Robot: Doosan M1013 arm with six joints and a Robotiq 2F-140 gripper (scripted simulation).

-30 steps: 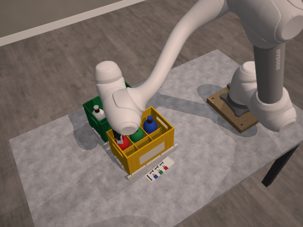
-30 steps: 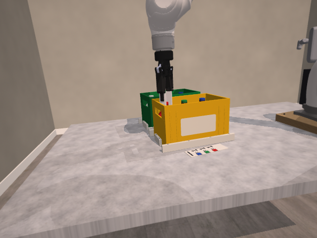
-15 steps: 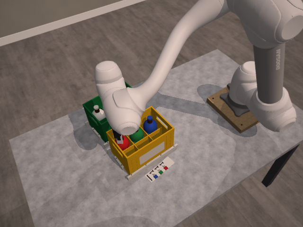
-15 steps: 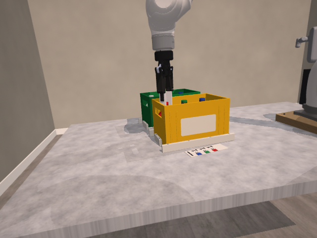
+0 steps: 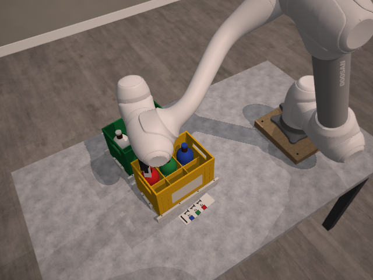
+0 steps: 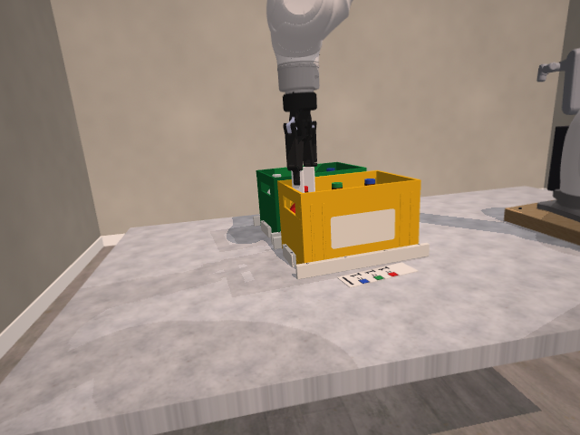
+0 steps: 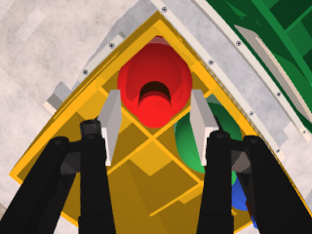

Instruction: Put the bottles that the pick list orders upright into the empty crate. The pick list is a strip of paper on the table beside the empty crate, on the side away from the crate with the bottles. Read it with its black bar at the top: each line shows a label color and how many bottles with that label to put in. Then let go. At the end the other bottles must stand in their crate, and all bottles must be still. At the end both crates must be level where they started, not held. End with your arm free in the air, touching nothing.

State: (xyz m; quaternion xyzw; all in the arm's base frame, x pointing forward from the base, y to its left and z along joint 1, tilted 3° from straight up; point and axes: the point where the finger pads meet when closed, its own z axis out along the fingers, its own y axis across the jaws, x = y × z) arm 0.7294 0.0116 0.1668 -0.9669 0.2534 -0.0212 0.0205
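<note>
My gripper is now 80 mm above the red-capped bottle. Also, from my hand: green bottle: 80 mm behind, 20 mm to the right, 80 mm below; yellow crate: 90 mm behind, 20 mm to the left, 90 mm below; blue bottle: 170 mm behind, 40 mm to the right, 80 mm below.
</note>
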